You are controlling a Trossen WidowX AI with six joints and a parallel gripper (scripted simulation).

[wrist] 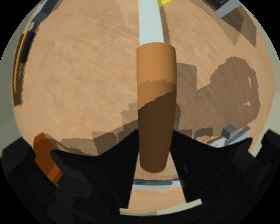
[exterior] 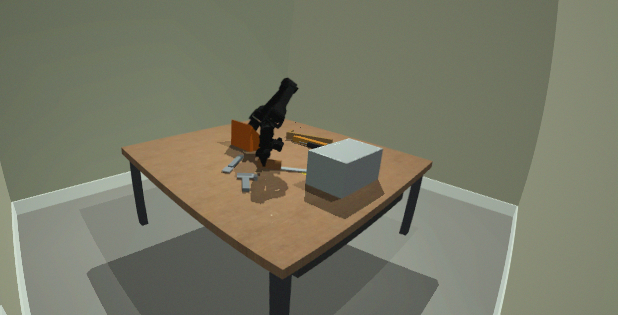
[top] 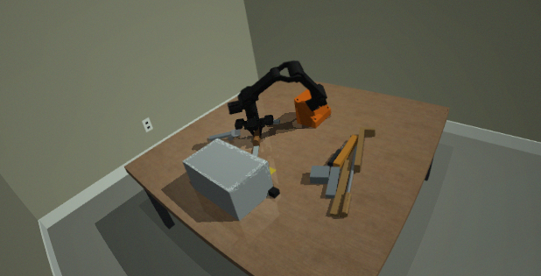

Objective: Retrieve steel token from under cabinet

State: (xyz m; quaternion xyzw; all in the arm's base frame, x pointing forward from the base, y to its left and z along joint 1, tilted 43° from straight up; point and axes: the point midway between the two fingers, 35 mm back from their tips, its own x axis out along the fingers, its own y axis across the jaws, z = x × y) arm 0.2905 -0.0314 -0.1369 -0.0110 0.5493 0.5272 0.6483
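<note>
Now: the grey t-piece 160 mm to the right of my gripper tip, 80 mm ahead of it and 10 mm below it. The rest, counted from my gripper tip: grey block 440 mm to the left, 40 mm ahead; then wooden stick 540 mm to the left, 30 mm ahead, 10 mm below; then orange bar 440 mm to the left, 150 mm behind.
</note>
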